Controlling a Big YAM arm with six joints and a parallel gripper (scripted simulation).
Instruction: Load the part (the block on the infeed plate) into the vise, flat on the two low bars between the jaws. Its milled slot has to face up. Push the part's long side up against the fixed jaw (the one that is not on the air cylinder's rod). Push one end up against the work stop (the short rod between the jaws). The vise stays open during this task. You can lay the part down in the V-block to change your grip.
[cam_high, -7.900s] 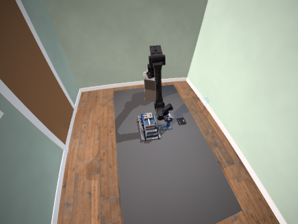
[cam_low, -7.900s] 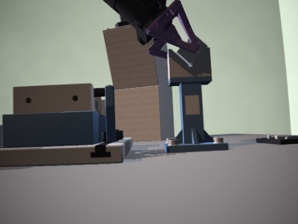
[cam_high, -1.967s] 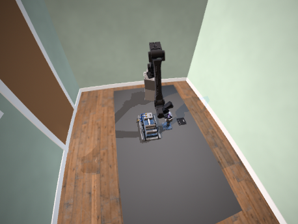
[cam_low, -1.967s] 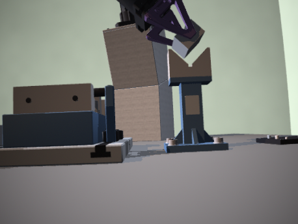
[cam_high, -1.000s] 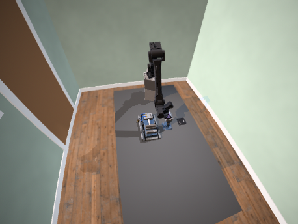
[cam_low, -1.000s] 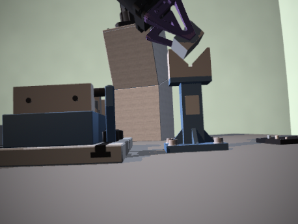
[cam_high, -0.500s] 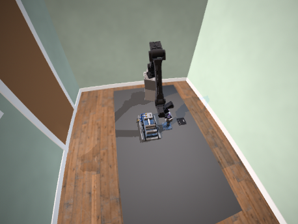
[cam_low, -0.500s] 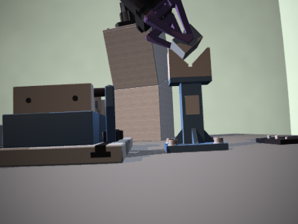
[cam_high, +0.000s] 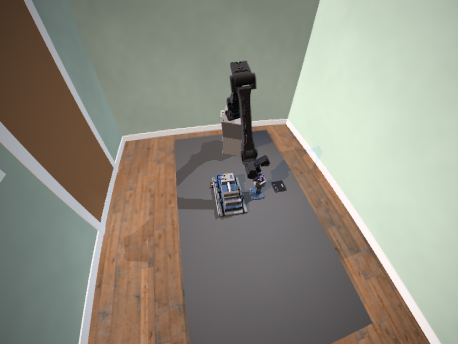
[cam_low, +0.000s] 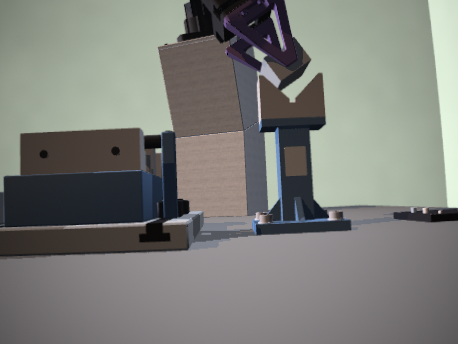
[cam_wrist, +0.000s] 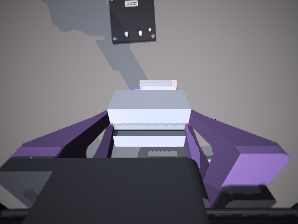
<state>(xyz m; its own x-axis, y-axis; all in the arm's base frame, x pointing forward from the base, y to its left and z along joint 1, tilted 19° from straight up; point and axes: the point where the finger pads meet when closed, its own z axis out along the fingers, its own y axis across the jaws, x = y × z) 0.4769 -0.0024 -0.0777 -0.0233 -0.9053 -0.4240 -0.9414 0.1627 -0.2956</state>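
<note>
The dark work stop rod lies 15 cm to the right of my hand, 9 cm below it and 4 cm ahead of it. Round my hand: moving jaw 19 cm to the right, 10 cm below; part right at my hand; air cylinder rod 18 cm to the right, 10 cm below, 5 cm behind.
</note>
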